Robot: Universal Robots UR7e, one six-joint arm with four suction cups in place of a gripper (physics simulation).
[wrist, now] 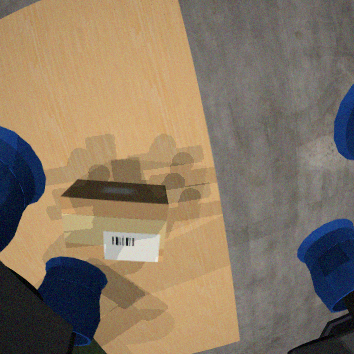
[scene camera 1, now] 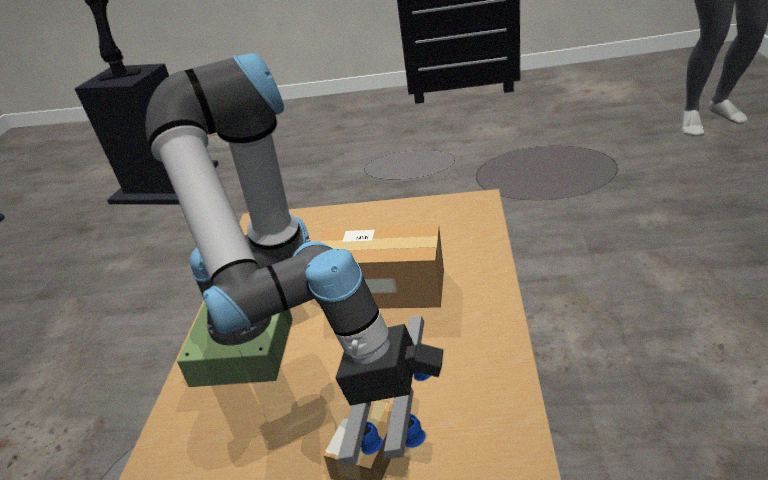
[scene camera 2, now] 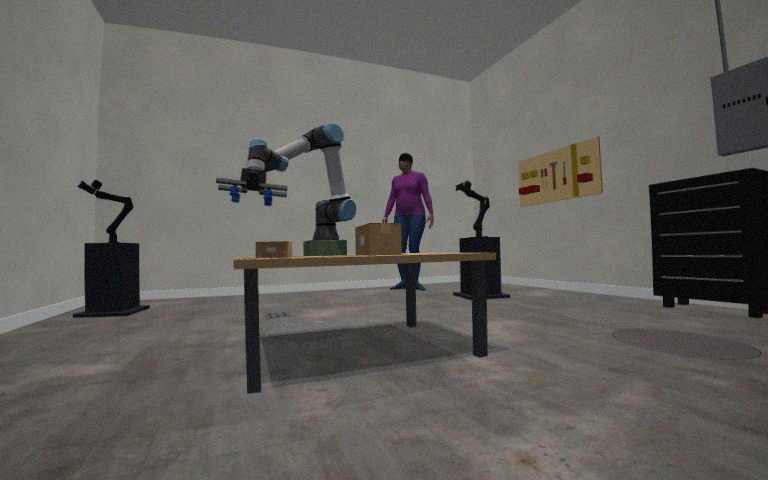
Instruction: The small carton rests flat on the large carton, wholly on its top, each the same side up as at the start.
Note:
My suction head (scene camera 1: 371, 443) holds nothing. The cup is 27 cm from the middle of a small carton (scene camera 1: 379, 414), above it. On the table rests a large carton (scene camera 1: 403, 267).
The small carton is seen too in the wrist view (wrist: 101, 219). The large carton shows as well in scene camera 2 (scene camera 2: 373, 238). My suction head is seen too in the wrist view (wrist: 71, 287). The wrist view misses the large carton: it is out of frame.

